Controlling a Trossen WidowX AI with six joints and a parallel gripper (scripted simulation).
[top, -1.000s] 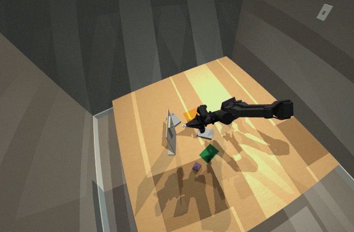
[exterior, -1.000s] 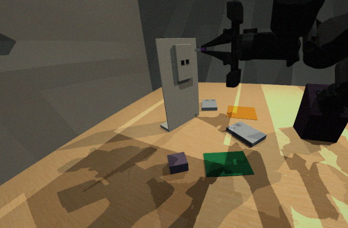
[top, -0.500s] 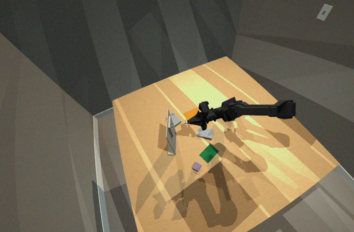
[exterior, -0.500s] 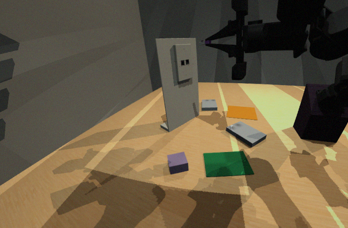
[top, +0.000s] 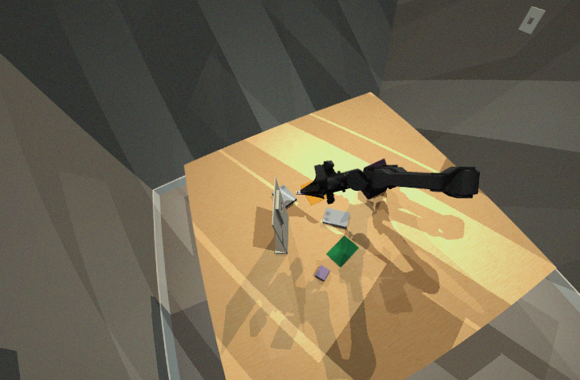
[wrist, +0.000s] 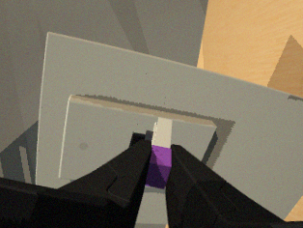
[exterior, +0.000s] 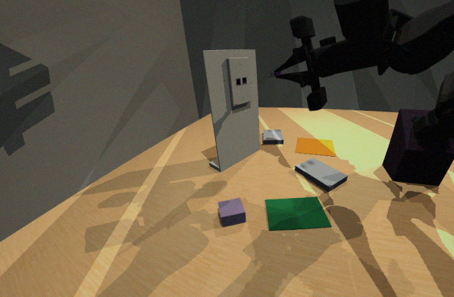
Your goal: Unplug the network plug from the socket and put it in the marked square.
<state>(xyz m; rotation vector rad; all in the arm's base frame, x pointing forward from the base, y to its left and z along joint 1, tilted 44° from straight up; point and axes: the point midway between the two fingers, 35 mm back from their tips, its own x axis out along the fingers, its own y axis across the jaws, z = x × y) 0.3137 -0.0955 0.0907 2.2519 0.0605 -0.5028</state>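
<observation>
Right now the orange square is 12 cm behind my gripper tip, 11 cm to the right of it and 24 cm below it. The rest, counted from my gripper tip: network plug right at my gripper tip; green square 7 cm behind, 19 cm to the left, 24 cm below; grey upright panel 10 cm ahead, 1 cm to the left, 10 cm below.
</observation>
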